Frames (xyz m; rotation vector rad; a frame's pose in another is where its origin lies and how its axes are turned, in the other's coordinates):
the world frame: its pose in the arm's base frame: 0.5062 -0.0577 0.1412 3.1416 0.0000 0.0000
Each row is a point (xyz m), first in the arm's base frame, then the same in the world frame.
Working: the arm's base frame: its pose in the world frame: -0.5062 -0.0577 0.1412 3.1416 0.0000 0.0000

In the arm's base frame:
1: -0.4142 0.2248 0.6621
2: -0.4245 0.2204 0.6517
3: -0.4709 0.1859 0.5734
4: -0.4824 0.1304 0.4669
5: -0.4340 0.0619 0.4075
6: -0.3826 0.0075 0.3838
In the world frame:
1: -0.9204 -0.2825 -0.5209
2: -0.9307 -0.2781 -0.5105
3: -0.9771 -0.2436 -0.4322
4: -0.9886 -0.1881 -0.3257
5: -0.9402 -0.1196 -0.2663
6: -0.8888 -0.0652 -0.2426

